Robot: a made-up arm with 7 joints. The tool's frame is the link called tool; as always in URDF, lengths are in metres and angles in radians. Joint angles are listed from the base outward.
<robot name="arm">
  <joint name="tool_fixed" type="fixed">
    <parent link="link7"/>
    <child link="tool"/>
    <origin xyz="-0.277 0.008 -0.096" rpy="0 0 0"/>
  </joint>
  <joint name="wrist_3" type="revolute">
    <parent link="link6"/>
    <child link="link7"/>
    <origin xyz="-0.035 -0.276 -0.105" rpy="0 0 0"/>
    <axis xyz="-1 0 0"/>
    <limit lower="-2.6" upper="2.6"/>
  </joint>
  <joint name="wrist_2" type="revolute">
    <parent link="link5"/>
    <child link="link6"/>
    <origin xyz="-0.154 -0.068 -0.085" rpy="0 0 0"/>
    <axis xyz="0 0 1"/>
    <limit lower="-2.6" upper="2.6"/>
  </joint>
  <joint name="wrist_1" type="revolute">
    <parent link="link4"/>
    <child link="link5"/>
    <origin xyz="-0.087 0.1 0.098" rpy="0 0 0"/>
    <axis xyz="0 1 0"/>
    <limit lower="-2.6" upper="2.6"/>
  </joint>
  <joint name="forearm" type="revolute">
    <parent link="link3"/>
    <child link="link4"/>
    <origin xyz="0.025 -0.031 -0.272" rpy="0 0 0"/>
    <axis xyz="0 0 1"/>
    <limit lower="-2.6" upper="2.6"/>
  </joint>
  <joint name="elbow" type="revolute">
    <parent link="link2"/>
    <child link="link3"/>
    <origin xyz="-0.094 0.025 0.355" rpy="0 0 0"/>
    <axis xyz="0 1 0"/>
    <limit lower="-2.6" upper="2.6"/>
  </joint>
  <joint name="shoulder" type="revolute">
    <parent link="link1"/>
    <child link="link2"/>
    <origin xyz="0.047 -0.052 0.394" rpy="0 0 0"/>
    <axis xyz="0 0 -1"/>
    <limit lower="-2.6" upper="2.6"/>
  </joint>
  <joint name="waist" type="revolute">
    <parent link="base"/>
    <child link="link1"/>
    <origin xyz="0 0 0.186" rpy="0 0 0"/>
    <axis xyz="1 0 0"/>
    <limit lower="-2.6" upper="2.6"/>
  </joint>
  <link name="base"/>
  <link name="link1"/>
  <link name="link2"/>
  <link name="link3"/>
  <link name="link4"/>
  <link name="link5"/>
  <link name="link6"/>
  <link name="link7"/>
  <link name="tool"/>
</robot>
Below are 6 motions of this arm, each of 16 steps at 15 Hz.
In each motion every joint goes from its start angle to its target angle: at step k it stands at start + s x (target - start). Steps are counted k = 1, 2, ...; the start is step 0. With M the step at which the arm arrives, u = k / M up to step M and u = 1 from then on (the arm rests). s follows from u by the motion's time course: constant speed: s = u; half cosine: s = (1 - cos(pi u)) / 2; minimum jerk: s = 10 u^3 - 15 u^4 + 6 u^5.
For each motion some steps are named. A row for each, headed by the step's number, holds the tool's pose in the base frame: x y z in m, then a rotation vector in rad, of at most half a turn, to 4 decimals.
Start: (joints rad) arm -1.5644 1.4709 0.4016 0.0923 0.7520 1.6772 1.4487
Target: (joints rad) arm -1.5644 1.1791 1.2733 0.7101 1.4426 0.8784 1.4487
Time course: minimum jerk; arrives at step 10
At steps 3, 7, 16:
3: -0.3134 0.3642 -0.0711 -1.5860 0.1758 0.3078
7: -0.5411 0.6286 0.1582 -0.6336 0.9273 0.5061
16: -0.5281 0.6286 0.2669 -0.4267 1.1116 0.6117

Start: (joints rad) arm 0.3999 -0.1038 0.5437 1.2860 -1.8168 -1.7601 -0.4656
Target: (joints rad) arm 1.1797 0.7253 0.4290 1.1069 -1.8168 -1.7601 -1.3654
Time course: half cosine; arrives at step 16
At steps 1, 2, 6, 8, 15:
1: -0.5216 0.0091 0.7700 2.4682 0.4015 -0.8956
2: -0.5116 0.0086 0.7748 2.5174 0.3731 -0.9277
6: -0.4050 -0.0235 0.8207 -2.8238 -0.0502 1.2279
8: -0.3212 -0.0728 0.8451 -2.4479 0.1920 1.2288
15: -0.0949 -0.2614 0.8310 -1.4718 0.6805 1.2461

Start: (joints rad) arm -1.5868 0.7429 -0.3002 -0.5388 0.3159 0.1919 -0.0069
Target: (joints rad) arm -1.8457 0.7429 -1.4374 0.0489 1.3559 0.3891 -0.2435
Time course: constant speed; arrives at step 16
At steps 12, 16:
12: -0.3662 0.2929 0.1541 -1.5199 -0.4679 -0.1853
16: -0.3696 0.3930 0.2114 -1.6690 -0.3610 -0.1534

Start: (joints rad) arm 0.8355 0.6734 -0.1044 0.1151 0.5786 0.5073 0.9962
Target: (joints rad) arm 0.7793 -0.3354 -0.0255 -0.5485 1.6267 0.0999 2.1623
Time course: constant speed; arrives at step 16
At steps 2, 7, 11, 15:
2: -0.6026 -0.5182 0.4147 -0.0210 0.3485 0.4210
7: -0.5823 -0.7005 0.4964 -0.2892 0.4197 0.7963
11: -0.4934 -0.8474 0.5577 -0.5250 0.3951 1.1464
15: -0.3440 -0.9608 0.6132 -0.7594 0.2849 1.5252

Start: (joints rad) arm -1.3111 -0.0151 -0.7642 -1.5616 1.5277 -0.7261 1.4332
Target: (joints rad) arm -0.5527 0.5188 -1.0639 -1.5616 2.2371 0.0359 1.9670
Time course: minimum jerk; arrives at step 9
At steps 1, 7, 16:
1: -0.3770 1.0899 0.2190 -0.9449 1.1829 -1.0741
7: -0.4369 0.4756 0.6371 -0.6799 0.5020 0.0755
16: -0.4208 0.4262 0.6336 -0.6570 0.4062 0.1123

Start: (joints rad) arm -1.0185 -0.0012 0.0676 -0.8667 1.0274 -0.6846 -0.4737
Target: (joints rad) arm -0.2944 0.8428 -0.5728 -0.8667 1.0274 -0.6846 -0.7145
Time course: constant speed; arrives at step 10
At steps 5, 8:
5: -0.1473 0.9424 0.4845 0.4428 -0.2935 -1.9179
8: 0.0127 0.8541 0.6122 0.8254 -0.4725 -2.0028

